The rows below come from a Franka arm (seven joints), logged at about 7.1 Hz.
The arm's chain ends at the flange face. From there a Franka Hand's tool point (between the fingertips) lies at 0.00 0.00 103.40 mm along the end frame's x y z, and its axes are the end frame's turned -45 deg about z.
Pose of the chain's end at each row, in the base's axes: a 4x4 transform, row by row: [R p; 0 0 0 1], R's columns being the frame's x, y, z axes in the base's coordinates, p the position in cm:
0.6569 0.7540 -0.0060 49.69; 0.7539 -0.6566 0.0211 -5.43; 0.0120 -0.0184 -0.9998 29.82; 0 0 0 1
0.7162 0.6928 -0.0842 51.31; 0.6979 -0.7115 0.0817 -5.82; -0.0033 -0.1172 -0.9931 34.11; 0 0 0 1
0.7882 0.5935 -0.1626 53.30; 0.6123 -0.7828 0.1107 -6.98; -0.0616 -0.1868 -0.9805 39.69; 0 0 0 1
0.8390 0.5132 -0.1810 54.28; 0.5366 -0.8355 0.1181 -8.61; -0.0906 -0.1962 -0.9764 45.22; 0 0 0 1
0.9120 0.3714 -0.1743 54.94; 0.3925 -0.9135 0.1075 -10.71; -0.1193 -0.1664 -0.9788 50.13; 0 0 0 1
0.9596 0.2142 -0.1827 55.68; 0.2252 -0.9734 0.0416 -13.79; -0.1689 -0.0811 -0.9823 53.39; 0 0 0 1
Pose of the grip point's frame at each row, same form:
-0.0687 0.9977 -0.0060 49.63; 0.9974 0.0688 0.0211 -5.21; 0.0215 -0.0045 -0.9998 19.48; 0 0 0 1
0.0165 0.9963 -0.0842 50.44; 0.9966 -0.0096 0.0817 -4.98; 0.0805 -0.0852 -0.9931 23.84; 0 0 0 1
0.1377 0.9770 -0.1626 51.62; 0.9865 -0.1206 0.1107 -5.84; 0.0885 -0.1756 -0.9805 29.55; 0 0 0 1
0.2304 0.9561 -0.1810 52.41; 0.9702 -0.2114 0.1181 -7.39; 0.0747 -0.2028 -0.9764 35.12; 0 0 0 1
0.3823 0.9075 -0.1743 53.14; 0.9235 -0.3684 0.1075 -9.60; 0.0333 -0.2020 -0.9788 40.01; 0 0 0 1
0.5271 0.8300 -0.1827 53.79; 0.8475 -0.5291 0.0416 -13.36; -0.0621 -0.1768 -0.9823 43.23; 0 0 0 1

